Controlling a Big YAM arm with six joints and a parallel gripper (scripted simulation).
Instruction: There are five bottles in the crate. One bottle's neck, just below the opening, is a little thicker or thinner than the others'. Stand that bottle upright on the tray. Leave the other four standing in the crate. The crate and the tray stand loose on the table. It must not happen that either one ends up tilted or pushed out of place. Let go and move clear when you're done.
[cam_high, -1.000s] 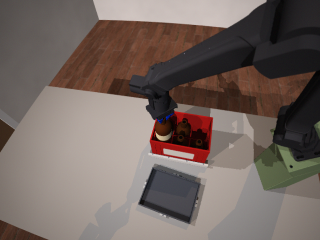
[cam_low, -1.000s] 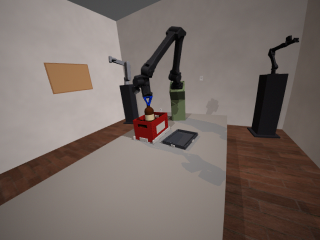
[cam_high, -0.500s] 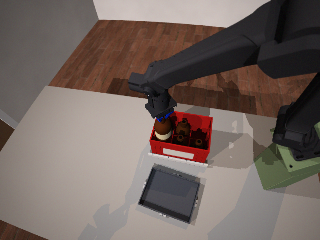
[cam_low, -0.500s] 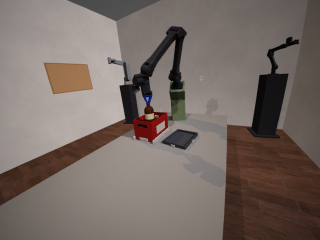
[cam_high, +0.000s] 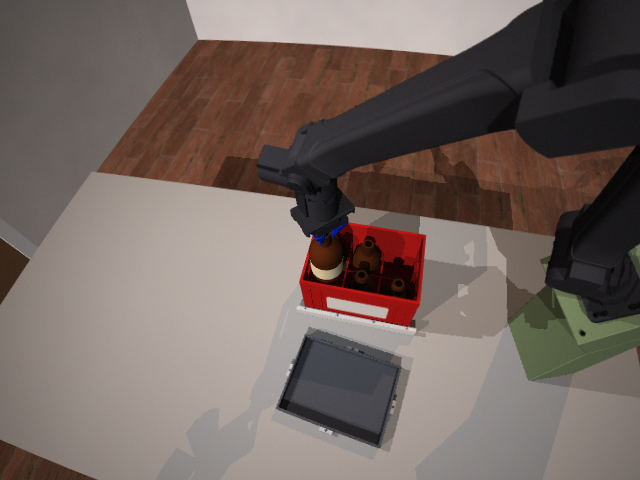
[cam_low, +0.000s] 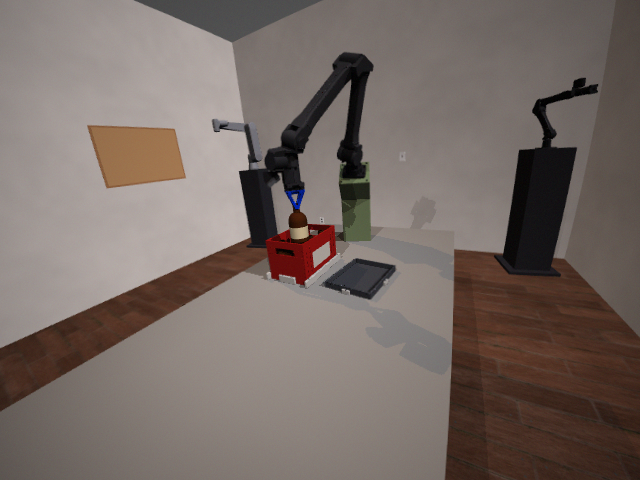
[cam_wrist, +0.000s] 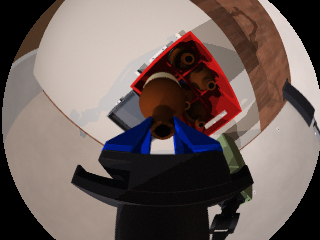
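Right now the brown bottle is 60 mm below my hand. The rest, counted from my hand: dark grey tray: 300 mm below, 240 mm to the left, 30 mm behind; crate: 220 mm below, 90 mm behind, 30 mm to the right.
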